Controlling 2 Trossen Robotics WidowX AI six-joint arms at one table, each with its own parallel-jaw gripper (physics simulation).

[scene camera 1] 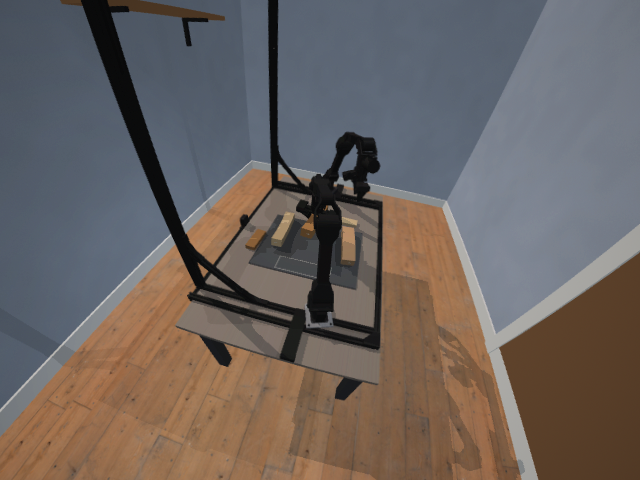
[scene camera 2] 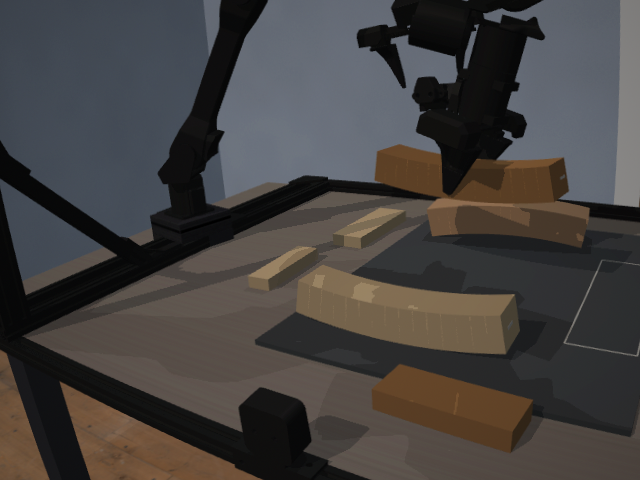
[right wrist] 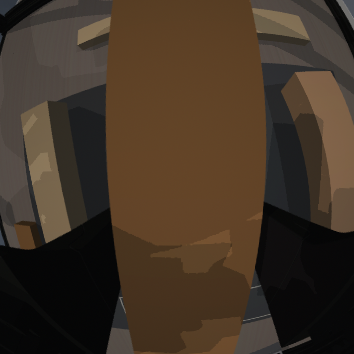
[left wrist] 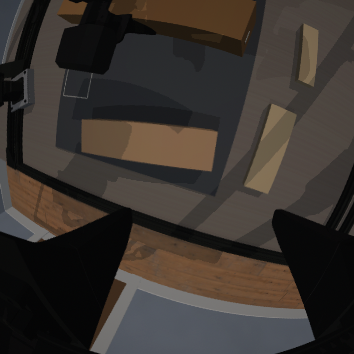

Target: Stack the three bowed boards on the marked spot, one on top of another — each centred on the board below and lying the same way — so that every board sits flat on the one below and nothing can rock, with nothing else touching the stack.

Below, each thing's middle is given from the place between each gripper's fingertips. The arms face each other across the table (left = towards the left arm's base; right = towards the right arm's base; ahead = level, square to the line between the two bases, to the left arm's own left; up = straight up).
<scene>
I see my right gripper 20 mm below the dark brown bowed board (scene camera 2: 545, 180) and 10 mm to the left of it. The rest, counted from my right hand: pale bowed board (scene camera 2: 472, 323) 160 mm behind, 90 mm below, 20 mm to the left; tan bowed board (scene camera 2: 561, 222) 180 mm ahead, 90 mm below, 40 mm to the right; brown flat block (scene camera 2: 496, 419) 290 mm behind, 110 mm below, 60 mm to the right.
My left gripper is now 180 mm past the dark brown bowed board, 90 mm to the left of it and 100 mm above it. Also, from my left hand: pale bowed board 340 mm behind, 50 mm to the right, 210 mm below; tan bowed board 10 mm behind, 120 mm to the right, 200 mm below; brown flat block 470 mm behind, 140 mm to the right, 230 mm below.
</scene>
